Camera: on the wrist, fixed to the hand. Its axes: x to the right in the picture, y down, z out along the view.
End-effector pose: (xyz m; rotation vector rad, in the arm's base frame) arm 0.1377 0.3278 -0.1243 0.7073 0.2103 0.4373
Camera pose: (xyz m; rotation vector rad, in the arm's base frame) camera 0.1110 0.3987 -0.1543 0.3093 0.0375 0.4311
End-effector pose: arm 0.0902 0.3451 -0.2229 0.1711 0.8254 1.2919
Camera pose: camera 0.0171 0.3415 -0.2587 -0.1133 0.4680 1.4170
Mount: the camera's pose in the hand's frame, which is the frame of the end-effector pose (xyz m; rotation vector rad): 0.0098 0.0363 -0.0723 -0.4226 -0.0824 -0.0032
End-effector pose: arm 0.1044 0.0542 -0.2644 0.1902 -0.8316 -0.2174
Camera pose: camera 0.1691 0.0924 -0.2960 -0.2150 -0.8483 -0.4000
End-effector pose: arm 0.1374 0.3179 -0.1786 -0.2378 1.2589 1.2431
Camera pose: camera 0.0650 0.2852 -0.1967 -0.4876 0.9148 1.4936
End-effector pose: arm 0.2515 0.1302 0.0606 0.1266 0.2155 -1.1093
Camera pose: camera 0.2804 0.1527 -0.0122 -0.2955 0.3710 -1.0478
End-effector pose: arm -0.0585 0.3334 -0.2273 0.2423 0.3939 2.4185
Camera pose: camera -0.1070 0.2974 -0.2820 0.1511 -0.1560 2.4113
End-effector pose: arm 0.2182 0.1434 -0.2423 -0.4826 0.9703 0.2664
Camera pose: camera 0.1558 0.1383 -0.2945 -0.8519 0.8327 0.4891
